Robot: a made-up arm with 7 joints.
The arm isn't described. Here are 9 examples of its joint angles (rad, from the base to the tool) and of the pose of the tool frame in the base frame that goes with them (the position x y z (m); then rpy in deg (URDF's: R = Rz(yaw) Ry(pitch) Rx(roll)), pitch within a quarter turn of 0, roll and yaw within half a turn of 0).
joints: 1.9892 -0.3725 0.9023 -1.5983 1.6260 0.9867 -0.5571
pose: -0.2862 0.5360 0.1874 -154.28 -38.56 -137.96
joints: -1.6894 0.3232 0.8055 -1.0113 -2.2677 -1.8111 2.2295
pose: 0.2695 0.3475 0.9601 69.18 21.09 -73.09
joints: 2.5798 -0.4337 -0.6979 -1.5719 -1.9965 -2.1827 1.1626
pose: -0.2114 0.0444 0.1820 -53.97 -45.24 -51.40
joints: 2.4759 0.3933 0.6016 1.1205 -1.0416 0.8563 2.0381
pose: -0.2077 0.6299 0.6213 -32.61 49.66 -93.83
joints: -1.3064 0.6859 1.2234 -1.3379 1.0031 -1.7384 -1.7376
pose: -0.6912 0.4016 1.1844 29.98 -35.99 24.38
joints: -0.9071 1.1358 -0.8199 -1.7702 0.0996 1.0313 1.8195
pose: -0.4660 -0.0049 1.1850 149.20 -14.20 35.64
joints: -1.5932 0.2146 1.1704 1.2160 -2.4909 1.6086 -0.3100
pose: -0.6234 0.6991 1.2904 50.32 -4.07 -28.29
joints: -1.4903 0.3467 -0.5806 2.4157 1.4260 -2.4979 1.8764
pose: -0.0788 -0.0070 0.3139 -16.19 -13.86 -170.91
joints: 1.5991 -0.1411 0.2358 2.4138 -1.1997 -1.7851 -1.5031
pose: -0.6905 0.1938 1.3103 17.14 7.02 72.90
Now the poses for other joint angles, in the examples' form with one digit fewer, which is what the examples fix.
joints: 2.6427 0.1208 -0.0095 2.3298 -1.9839 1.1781 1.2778
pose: -0.387 0.794 0.772 56.8 -8.6 -22.3
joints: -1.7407 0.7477 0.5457 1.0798 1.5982 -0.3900 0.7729
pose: -0.370 -0.511 1.236 131.1 -9.1 76.2
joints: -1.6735 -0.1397 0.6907 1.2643 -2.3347 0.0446 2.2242
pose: -0.633 0.036 1.090 -157.9 54.3 -100.8
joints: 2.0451 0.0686 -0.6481 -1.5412 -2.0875 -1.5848 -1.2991
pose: -0.143 -0.559 0.730 -176.4 35.6 31.9
